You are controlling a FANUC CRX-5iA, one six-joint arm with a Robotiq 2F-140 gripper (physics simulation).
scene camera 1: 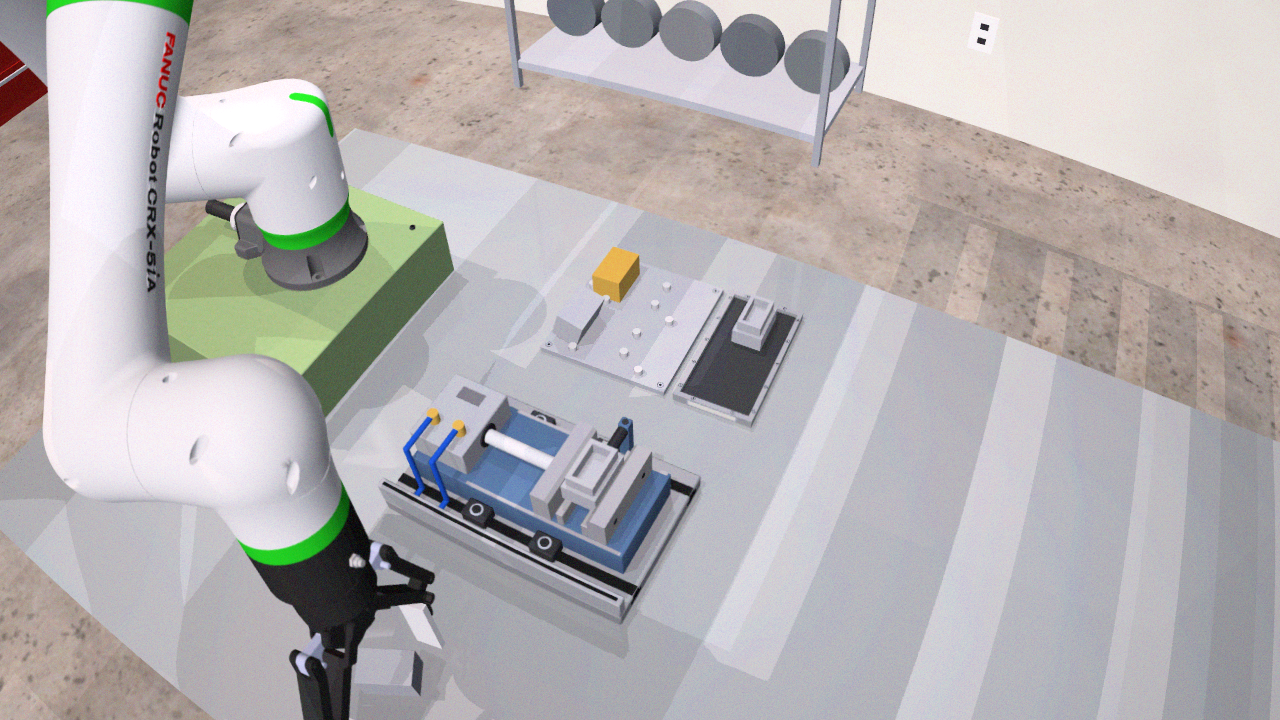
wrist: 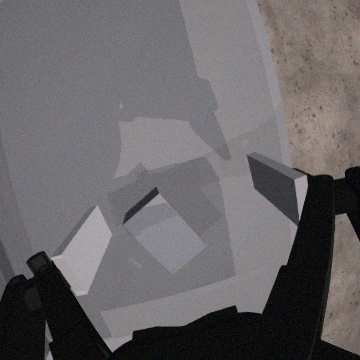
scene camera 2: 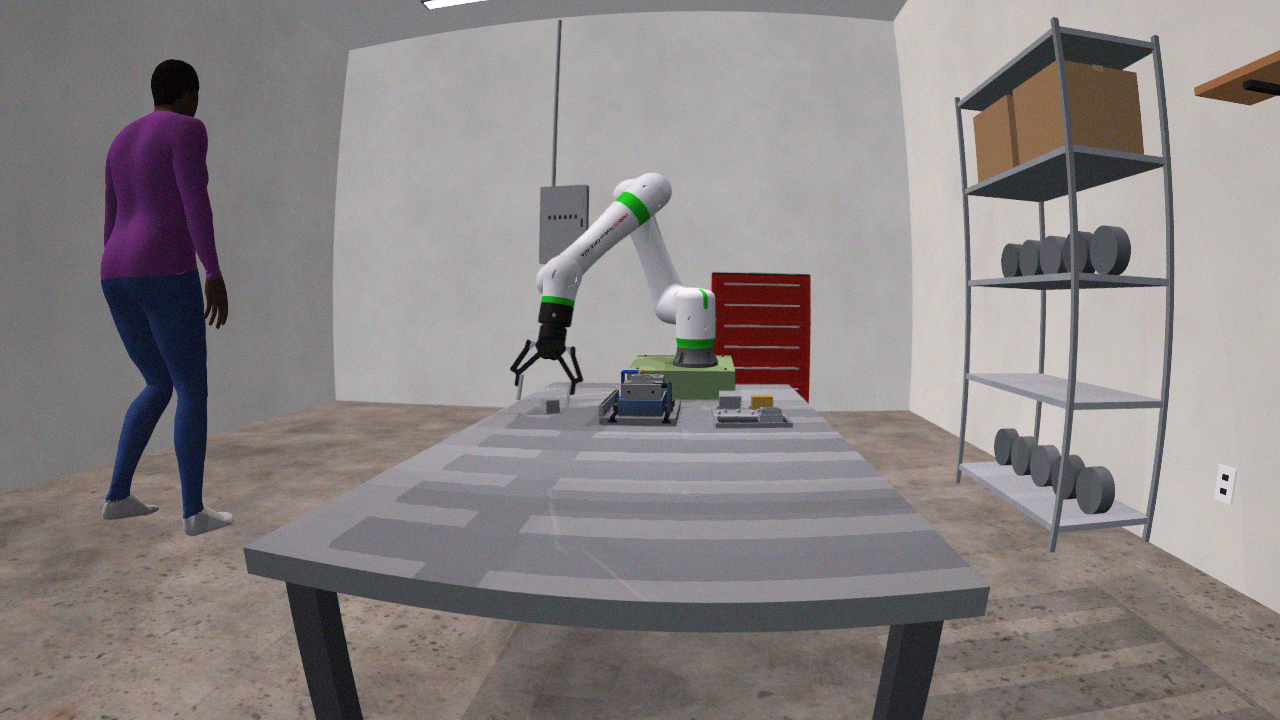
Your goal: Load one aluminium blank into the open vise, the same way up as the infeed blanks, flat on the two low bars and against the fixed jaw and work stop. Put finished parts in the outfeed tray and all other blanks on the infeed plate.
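Frame: origin at the arm's base, x back, y right, z up, level; centimetres.
Seen in the pictures: gripper, fingertip midpoint: point(scene camera 1: 400, 695) point(wrist: 175, 196) point(scene camera 2: 542, 403); arm's base at its link origin: point(scene camera 1: 315, 250) point(scene camera 2: 695, 364).
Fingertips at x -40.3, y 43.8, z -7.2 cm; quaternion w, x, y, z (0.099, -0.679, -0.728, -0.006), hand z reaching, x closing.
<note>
Pixels of each thing's middle, then the offset from my fingertips to it.
- loose grey blank at the middle of its body: point(wrist: 163, 228) point(scene camera 1: 389, 672) point(scene camera 2: 550, 405) dx +2.6, dy -1.7, dz -0.9 cm
- vise at the middle of its body: point(scene camera 1: 536, 474) point(scene camera 2: 642, 397) dx -1.7, dy -27.5, dz +2.3 cm
- infeed plate at the middle of its body: point(scene camera 1: 634, 319) point(scene camera 2: 747, 412) dx -0.6, dy -55.8, dz -2.3 cm
- orange block at the middle of its body: point(scene camera 1: 616, 274) point(scene camera 2: 761, 402) dx +3.9, dy -60.5, dz -0.1 cm
My gripper point(scene camera 1: 374, 667) point(scene camera 2: 546, 386) point(wrist: 175, 196) is open and empty, low over the table. A loose grey blank point(scene camera 1: 384, 673) point(scene camera 2: 550, 405) point(wrist: 167, 235) lies on the table beneath it, between the pads as seen in the wrist view; one end face is dark. The vise point(scene camera 1: 642, 530) point(scene camera 2: 644, 406) holds a pocketed part point(scene camera 1: 592, 471) between its jaws, pocket up. Another pocketed part point(scene camera 1: 753, 322) point(scene camera 2: 769, 414) stands in the outfeed tray point(scene camera 1: 729, 380). A grey blank point(scene camera 1: 577, 320) point(scene camera 2: 729, 400) stands on the infeed plate point(scene camera 1: 693, 313). One fingertip is outside scene camera 1's view.
An orange block point(scene camera 1: 615, 274) point(scene camera 2: 761, 402) stands at the infeed plate's back corner. Two blue hoses point(scene camera 1: 435, 465) rise at the vise's end nearer the arm. The green robot base point(scene camera 1: 384, 295) point(scene camera 2: 644, 367) is behind. A person point(scene camera 2: 156, 268) stands left of the table.
</note>
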